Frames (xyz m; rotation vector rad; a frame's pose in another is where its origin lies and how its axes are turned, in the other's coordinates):
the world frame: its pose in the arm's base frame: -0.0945 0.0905 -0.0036 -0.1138 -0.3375 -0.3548
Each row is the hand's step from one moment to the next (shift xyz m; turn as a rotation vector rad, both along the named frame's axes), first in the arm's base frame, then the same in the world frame.
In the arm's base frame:
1: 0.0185 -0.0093 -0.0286 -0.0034 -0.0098 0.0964
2: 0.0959 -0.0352 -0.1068 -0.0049 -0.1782 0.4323
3: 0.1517 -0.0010 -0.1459 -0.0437 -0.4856 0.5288
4: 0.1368 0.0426 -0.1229 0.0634 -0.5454 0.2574
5: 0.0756 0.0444 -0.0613 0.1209 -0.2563 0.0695
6: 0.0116 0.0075 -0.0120 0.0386 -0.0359 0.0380
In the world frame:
1: 0.0095 -0.0006 -0.0340 0.0332 -0.0152 0.0898
2: 0.0593 0.0070 -0.1352 0.2013 -0.1897 0.3771
3: 0.0841 0.0609 -0.1831 0.2989 -0.4950 0.4278
4: 0.0649 0.0950 -0.1497 0.3195 -0.4986 0.1307
5: 0.0314 0.0716 -0.0730 0.2129 -0.1990 -0.0145
6: 0.0037 0.0118 -0.0135 0.0586 -0.0215 0.0179

